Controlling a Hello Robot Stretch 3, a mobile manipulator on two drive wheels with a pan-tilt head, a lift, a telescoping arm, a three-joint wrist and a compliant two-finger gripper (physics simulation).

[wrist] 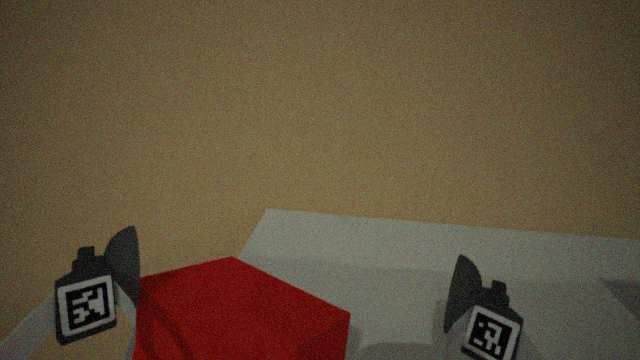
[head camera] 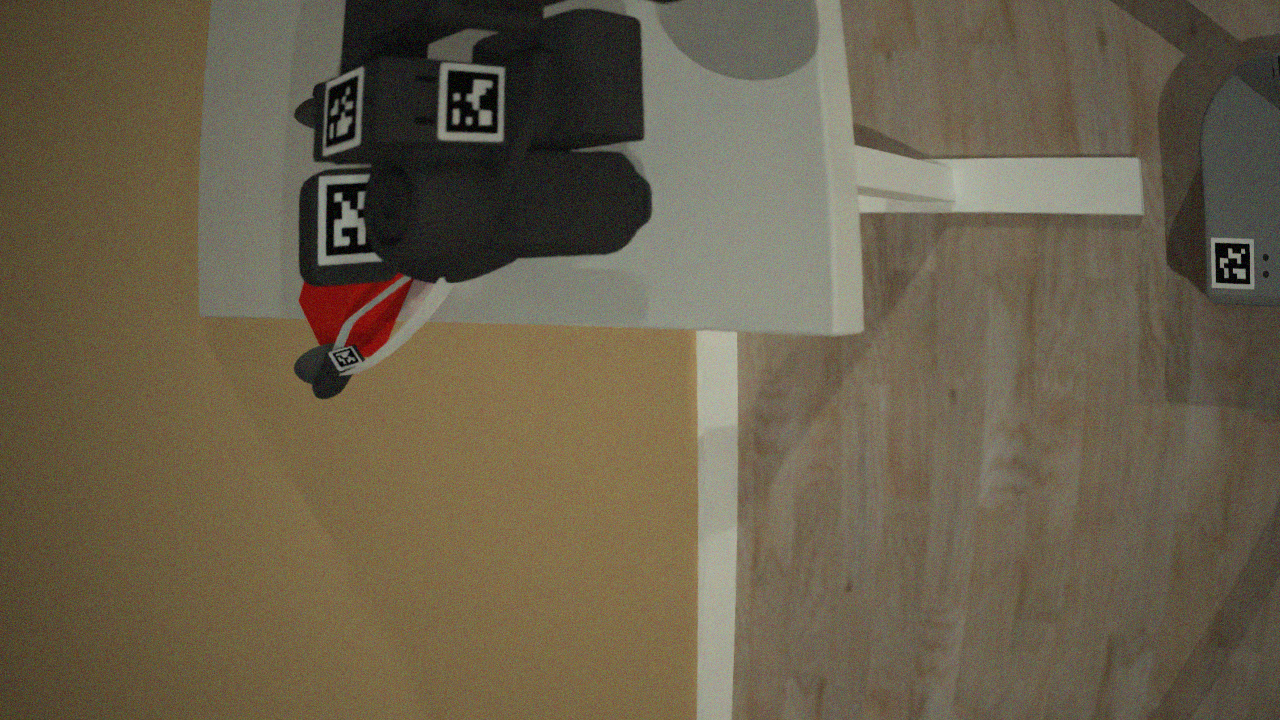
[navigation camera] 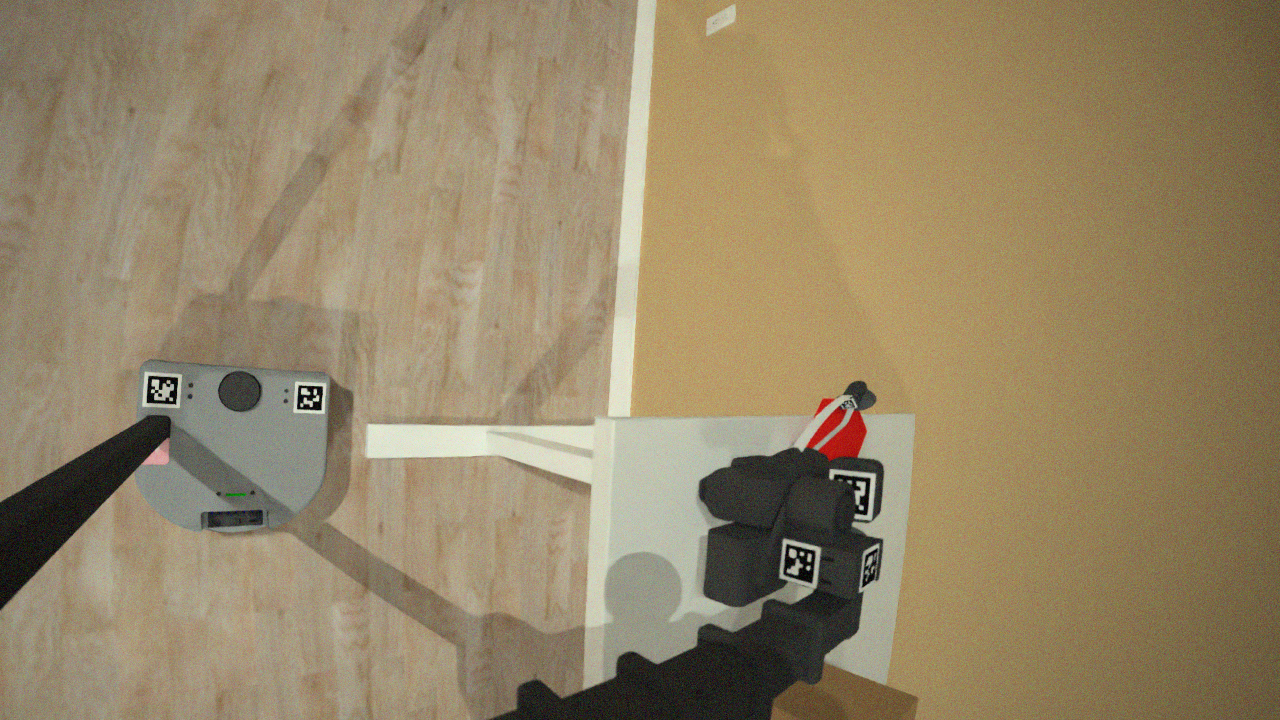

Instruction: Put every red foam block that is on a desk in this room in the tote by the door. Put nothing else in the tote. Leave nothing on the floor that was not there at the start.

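Pixels of known places: robot's base, origin of the base link: (navigation camera: 240,389).
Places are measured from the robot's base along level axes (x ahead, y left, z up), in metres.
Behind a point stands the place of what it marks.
A red foam block (head camera: 329,308) @(x 0.025, y -0.590, z 0.995 m) (navigation camera: 856,434) @(x 0.017, y -0.606, z 0.995 m) (wrist: 240,305) is at the end of the white desk (head camera: 751,268) @(x 0.008, y -0.294, z 0.950 m) (navigation camera: 698,438) @(x 0.018, y -0.352, z 0.950 m) (wrist: 350,230), partly hidden by my wrist and finger in the head and navigation views. My gripper (head camera: 307,240) @(x -0.022, y -0.610, z 1.002 m) (wrist: 297,270) @(x -0.022, y -0.610, z 1.002 m) is open around it. In the wrist view the block is between the fingers, close against the left finger, with a wide gap to the right finger. Whether the left finger touches it I cannot tell. The block's lower part is cut off by the wrist view's bottom edge. The tote does not show in these views.
A tan wall (head camera: 447,537) @(x 0.353, y -1.044, z 0.596 m) (navigation camera: 1029,223) @(x 0.400, y -1.044, z 1.164 m) (wrist: 320,100) stands behind the desk. A brown box (navigation camera: 845,698) @(x -0.234, y -0.459, z 1.074 m) is at the bottom of the navigation view, near my arm (navigation camera: 662,689) @(x -0.080, y -0.163, z 1.099 m). My grey base (head camera: 1239,197) @(x -0.081, y -0.118, z 0.159 m) (navigation camera: 241,447) @(x -0.101, y -0.008, z 0.160 m) stands on the wood floor, beside the desk's white leg (head camera: 1047,185) @(x -0.103, y -0.435, z 0.025 m) (navigation camera: 425,440) @(x -0.101, y -0.426, z 0.026 m).
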